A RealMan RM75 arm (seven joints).
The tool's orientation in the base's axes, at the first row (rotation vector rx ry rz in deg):
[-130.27 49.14 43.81]
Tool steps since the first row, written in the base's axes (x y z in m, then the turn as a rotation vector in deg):
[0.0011 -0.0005 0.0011 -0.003 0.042 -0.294]
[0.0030 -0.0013 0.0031 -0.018 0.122 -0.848]
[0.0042 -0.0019 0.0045 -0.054 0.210 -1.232]
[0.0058 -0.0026 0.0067 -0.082 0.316 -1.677]
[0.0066 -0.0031 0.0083 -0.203 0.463 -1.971]
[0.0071 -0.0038 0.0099 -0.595 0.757 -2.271]
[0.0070 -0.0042 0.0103 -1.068 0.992 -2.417]
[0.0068 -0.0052 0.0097 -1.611 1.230 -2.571]
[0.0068 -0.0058 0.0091 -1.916 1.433 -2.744]
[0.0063 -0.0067 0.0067 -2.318 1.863 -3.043]
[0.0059 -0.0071 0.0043 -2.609 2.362 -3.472]
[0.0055 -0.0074 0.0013 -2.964 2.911 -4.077]
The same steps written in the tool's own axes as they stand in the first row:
[0.0001 -0.0008 -0.0014 0.182 0.069 0.225]
[0.0003 -0.0023 -0.0039 0.517 0.204 0.652]
[0.0003 -0.0032 -0.0056 0.722 0.296 0.978]
[0.0001 -0.0047 -0.0080 0.966 0.390 1.354]
[-0.0003 -0.0054 -0.0096 1.033 0.478 1.687]
[-0.0008 -0.0058 -0.0113 0.878 0.671 2.205]
[-0.0010 -0.0057 -0.0118 0.590 0.911 2.605]
[-0.0003 -0.0047 -0.0120 0.263 1.201 3.034]
[0.0003 -0.0041 -0.0121 0.111 1.348 3.380]
[0.0020 -0.0025 -0.0109 -0.102 1.463 3.994]
[0.0035 -0.0012 -0.0095 -0.184 1.497 4.708]
[0.0054 0.0002 -0.0076 -0.206 1.601 5.592]

